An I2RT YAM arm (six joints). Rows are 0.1 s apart.
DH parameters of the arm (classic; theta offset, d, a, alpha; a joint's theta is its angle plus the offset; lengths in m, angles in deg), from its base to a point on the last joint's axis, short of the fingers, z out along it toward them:
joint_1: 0 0.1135 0.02 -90
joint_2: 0 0 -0.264 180
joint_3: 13.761 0 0.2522 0
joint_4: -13.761 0 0.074 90
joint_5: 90 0 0 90
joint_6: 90 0.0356 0 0
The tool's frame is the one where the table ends.
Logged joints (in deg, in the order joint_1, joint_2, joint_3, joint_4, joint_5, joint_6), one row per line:
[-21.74 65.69 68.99 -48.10 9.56 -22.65]
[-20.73 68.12 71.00 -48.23 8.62 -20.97]
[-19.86 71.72 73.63 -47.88 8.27 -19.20]
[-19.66 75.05 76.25 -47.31 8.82 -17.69]
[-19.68 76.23 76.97 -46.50 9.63 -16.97]
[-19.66 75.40 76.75 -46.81 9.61 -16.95]
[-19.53 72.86 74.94 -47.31 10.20 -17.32]
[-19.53 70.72 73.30 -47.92 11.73 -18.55]
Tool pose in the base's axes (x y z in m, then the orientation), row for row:
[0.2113 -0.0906 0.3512 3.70 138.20 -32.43]
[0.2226 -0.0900 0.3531 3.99 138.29 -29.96]
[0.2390 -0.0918 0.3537 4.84 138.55 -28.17]
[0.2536 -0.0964 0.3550 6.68 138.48 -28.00]
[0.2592 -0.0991 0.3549 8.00 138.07 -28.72]
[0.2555 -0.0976 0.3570 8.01 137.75 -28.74]
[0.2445 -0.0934 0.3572 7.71 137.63 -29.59]
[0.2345 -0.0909 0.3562 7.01 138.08 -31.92]
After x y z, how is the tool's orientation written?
As a rotation vector, in degrees.
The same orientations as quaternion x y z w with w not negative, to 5 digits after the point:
[0.02464 0.92021 -0.21594 0.32555]
[0.02662 0.92247 -0.19985 0.32924]
[0.03230 0.92453 -0.18797 0.32996]
[0.04458 0.92416 -0.18686 0.33018]
[0.05343 0.92212 -0.19181 0.33173]
[0.05356 0.92112 -0.19218 0.33427]
[0.05155 0.92016 -0.19783 0.33392]
[0.04670 0.91981 -0.21263 0.32644]

